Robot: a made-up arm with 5 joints.
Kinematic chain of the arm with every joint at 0, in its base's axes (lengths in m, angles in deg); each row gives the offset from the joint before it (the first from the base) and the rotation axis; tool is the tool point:
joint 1: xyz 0 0 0.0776 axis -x
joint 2: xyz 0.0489 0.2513 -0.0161 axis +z
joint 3: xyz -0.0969 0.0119 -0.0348 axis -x
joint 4: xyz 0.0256 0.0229 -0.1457 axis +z
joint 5: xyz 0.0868 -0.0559 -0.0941 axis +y
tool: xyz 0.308 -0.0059 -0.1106
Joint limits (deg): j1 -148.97..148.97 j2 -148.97..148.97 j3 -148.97..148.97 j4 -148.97..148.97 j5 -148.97..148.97
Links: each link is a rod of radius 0.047 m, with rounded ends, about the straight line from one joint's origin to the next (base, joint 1, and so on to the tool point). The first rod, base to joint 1, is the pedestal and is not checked.
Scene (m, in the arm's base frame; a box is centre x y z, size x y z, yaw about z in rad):
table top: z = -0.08
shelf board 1: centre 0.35 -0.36 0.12 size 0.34 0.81 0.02 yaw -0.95
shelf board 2: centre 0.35 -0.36 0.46 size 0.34 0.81 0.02 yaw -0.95
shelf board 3: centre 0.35 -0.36 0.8 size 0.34 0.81 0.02 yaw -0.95
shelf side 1: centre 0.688 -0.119 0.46 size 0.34 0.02 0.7 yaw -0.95
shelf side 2: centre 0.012 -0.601 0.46 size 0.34 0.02 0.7 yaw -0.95
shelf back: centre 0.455 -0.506 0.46 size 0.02 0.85 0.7 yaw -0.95
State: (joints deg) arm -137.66 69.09 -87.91 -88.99 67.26
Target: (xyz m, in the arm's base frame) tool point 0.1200 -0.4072 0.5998
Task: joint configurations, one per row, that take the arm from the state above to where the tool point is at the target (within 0.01 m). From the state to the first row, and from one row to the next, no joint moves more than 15 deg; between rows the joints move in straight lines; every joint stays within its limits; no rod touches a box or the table.
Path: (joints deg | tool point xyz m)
1: -128.77 59.96 -90.23 -94.24 80.88 | -0.5149 -0.2269 0.4360
2: -119.88 50.83 -92.55 -99.49 94.50 | -0.4530 -0.2949 0.4845
3: -110.99 41.70 -94.87 -104.74 108.12 | -0.3570 -0.3288 0.5442
4: -102.09 32.57 -97.19 -109.99 121.73 | -0.2410 -0.3214 0.5940
5: -93.20 23.44 -99.51 -115.24 135.35 | -0.1228 -0.2779 0.6156
6: -84.31 14.30 -101.83 -120.48 148.97 | -0.0201 -0.2112 0.5998
7: -97.92 3.47 -97.73 -126.67 140.72 | 0.0406 -0.3088 0.6176
8: -111.53 -7.37 -93.64 -132.85 132.47 | 0.1200 -0.4072 0.5998

